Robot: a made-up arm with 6 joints. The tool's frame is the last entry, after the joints. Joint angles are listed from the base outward. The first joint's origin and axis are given. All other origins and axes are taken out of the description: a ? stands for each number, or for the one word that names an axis. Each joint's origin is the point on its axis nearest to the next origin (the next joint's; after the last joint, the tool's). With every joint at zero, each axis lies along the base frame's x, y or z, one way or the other. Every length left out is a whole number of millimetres.
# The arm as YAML. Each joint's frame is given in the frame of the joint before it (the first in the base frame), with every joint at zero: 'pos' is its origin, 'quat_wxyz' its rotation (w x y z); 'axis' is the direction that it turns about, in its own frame. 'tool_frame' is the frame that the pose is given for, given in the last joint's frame.
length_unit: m
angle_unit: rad
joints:
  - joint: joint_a
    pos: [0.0, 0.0, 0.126]
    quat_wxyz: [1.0, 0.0, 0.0, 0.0]
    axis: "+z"
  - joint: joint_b
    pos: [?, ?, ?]
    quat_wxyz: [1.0, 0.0, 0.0, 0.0]
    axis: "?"
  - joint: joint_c
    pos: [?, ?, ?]
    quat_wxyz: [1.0, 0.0, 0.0, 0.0]
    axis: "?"
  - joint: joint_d
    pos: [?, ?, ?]
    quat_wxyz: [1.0, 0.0, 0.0, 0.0]
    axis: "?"
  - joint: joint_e
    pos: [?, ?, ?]
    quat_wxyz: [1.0, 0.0, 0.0, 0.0]
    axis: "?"
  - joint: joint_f
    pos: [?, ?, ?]
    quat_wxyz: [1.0, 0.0, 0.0, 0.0]
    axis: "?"
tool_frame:
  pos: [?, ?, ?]
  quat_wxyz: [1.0, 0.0, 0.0, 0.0]
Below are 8 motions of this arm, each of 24 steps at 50 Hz.
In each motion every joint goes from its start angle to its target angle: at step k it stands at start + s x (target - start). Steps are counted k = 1, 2, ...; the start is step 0. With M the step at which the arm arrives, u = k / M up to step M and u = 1 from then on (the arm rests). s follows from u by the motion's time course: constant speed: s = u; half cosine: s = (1 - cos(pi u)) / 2; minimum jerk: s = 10 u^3 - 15 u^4 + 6 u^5.
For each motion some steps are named. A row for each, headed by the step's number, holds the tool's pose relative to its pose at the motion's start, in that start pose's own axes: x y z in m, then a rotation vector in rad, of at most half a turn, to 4 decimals.
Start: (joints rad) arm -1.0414 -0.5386 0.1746 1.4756 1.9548 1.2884
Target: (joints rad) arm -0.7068 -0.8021 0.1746 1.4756 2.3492 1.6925
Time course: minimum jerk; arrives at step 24
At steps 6, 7, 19, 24:
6: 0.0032 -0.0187 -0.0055 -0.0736 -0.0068 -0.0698
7: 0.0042 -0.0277 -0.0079 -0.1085 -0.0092 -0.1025
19: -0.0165 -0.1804 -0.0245 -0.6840 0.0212 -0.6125
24: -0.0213 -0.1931 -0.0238 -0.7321 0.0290 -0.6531

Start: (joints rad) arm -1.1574 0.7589 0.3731 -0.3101 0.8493 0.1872
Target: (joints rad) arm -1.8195 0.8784 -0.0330 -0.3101 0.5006 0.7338
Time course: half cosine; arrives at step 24
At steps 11, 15, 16, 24:
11: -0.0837 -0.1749 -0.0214 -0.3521 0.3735 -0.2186
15: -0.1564 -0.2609 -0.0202 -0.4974 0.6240 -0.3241
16: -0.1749 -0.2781 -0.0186 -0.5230 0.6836 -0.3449
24: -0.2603 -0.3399 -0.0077 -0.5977 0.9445 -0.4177

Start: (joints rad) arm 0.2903 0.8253 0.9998 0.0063 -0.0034 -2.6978
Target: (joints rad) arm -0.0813 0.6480 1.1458 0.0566 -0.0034 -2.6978
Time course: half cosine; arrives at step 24
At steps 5, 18, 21, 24:
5: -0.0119 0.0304 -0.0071 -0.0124 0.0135 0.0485
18: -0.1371 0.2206 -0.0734 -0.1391 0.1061 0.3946
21: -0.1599 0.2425 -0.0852 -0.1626 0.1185 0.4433
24: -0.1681 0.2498 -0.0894 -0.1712 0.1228 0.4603

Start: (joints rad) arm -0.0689 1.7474 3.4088 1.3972 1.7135 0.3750
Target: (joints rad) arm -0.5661 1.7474 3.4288 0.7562 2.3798 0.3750
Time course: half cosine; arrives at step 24
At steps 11, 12, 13, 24:
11: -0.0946 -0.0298 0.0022 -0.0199 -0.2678 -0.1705
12: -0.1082 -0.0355 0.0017 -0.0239 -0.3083 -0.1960
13: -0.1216 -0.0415 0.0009 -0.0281 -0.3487 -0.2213
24: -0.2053 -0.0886 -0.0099 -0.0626 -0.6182 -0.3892

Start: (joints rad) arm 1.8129 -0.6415 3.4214 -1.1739 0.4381 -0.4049
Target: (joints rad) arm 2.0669 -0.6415 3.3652 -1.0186 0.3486 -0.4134
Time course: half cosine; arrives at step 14
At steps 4, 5, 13, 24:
4: 0.0093 0.0018 0.0317 -0.0683 -0.0018 0.0101
5: 0.0137 0.0033 0.0477 -0.1028 -0.0029 0.0144
13: 0.0394 0.0283 0.1656 -0.3597 -0.0168 0.0310
24: 0.0397 0.0290 0.1677 -0.3643 -0.0171 0.0311

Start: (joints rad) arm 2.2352 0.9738 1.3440 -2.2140 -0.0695 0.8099
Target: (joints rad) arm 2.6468 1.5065 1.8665 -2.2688 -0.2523 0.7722
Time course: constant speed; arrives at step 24
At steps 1, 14, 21, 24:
1: 0.0006 -0.0067 -0.0140 0.0108 0.0206 0.0082
14: -0.0305 -0.0851 -0.2047 0.1566 0.2861 0.1122
21: -0.0779 -0.1194 -0.3066 0.2397 0.4269 0.1665
24: -0.1046 -0.1322 -0.3482 0.2763 0.4867 0.1893

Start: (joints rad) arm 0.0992 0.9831 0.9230 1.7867 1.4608 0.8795
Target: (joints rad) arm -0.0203 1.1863 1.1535 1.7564 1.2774 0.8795
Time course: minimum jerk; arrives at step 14
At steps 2, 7, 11, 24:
2: -0.0016 0.0023 0.0005 0.0001 0.0052 0.0049
7: -0.0349 0.0482 0.0143 0.0018 0.1116 0.1061
11: -0.0667 0.0870 0.0320 0.0040 0.2071 0.1979
24: -0.0719 0.0930 0.0353 0.0043 0.2225 0.2128

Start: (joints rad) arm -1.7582 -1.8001 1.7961 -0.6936 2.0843 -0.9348
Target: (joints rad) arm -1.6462 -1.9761 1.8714 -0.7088 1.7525 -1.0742
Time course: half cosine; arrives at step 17
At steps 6, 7, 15, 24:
6: 0.0396 -0.0181 -0.0273 0.0644 0.0110 -0.0179
7: 0.0523 -0.0232 -0.0356 0.0847 0.0150 -0.0232
15: 0.1450 -0.0503 -0.0925 0.2313 0.0510 -0.0581
24: 0.1503 -0.0514 -0.0956 0.2397 0.0535 -0.0600

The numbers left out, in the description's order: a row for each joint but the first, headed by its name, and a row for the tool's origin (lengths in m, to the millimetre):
joint_b: xyz 0.0 0.0 0.0, axis +y
joint_c: xyz 0.0 0.0 0.448, axis -y
joint_d: xyz 0.319 0.0 0.0, axis -x
joint_e: xyz 0.0 -0.175 0.0, axis -y
joint_f: xyz 0.0 0.0 0.0, axis -x
tool: xyz 0.0 0.0 0.0

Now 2 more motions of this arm.
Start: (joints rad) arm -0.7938 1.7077 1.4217 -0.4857 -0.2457 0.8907
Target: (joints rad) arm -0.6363 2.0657 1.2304 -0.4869 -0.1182 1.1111
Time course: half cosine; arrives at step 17
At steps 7, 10, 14, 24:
7: 0.0198 0.0812 -0.0919 -0.0903 0.1324 0.0945
10: 0.0199 0.1395 -0.1623 -0.1655 0.2291 0.1697
14: 0.0067 0.1963 -0.2364 -0.2508 0.3281 0.2525
24: 0.0012 0.2100 -0.2555 -0.2739 0.3533 0.2746

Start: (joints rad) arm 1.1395 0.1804 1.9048 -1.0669 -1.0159 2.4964
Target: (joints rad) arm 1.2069 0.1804 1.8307 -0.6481 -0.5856 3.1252
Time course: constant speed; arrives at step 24
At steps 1, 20, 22, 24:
1: -0.0020 0.0003 -0.0010 -0.0316 0.0218 0.0013
20: -0.0375 -0.0013 -0.0152 -0.6745 0.4013 0.1171
22: -0.0410 -0.0022 -0.0162 -0.7460 0.4367 0.1382
24: -0.0443 -0.0032 -0.0171 -0.8180 0.4712 0.1608

